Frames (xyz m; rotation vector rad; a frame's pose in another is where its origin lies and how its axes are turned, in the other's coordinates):
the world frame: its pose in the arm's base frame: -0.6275 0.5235 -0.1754 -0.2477 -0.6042 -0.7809
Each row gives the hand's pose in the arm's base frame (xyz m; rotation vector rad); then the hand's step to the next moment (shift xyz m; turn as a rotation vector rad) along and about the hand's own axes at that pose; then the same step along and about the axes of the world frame.
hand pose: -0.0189 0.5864 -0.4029 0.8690 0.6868 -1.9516
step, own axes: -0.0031 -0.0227 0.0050 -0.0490 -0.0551 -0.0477
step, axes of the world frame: -0.0112 -0.0086 0.0188 -0.0478 0.0483 0.0556
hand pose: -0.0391 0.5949 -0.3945 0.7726 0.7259 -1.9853
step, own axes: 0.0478 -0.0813 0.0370 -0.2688 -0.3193 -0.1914
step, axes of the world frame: -0.0450 -0.0819 0.0391 -0.2258 0.2123 0.3388
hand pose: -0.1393 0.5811 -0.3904 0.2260 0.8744 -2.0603
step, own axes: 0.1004 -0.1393 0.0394 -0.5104 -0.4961 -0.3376
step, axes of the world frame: -0.0366 -0.1437 0.0951 -0.3662 0.4265 0.5519
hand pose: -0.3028 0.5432 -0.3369 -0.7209 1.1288 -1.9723
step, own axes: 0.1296 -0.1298 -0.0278 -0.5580 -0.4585 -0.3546
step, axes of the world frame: 0.0217 -0.1310 0.1295 -0.3989 0.4686 0.5183
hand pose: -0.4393 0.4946 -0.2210 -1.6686 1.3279 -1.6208
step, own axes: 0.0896 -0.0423 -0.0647 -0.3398 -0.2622 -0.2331
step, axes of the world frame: 0.0444 -0.0710 0.0836 -0.2599 0.2682 0.3148
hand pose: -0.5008 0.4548 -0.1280 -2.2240 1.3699 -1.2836
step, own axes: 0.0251 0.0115 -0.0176 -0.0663 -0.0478 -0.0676
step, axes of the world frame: 0.0146 -0.0270 0.0114 -0.0567 0.0410 0.0797
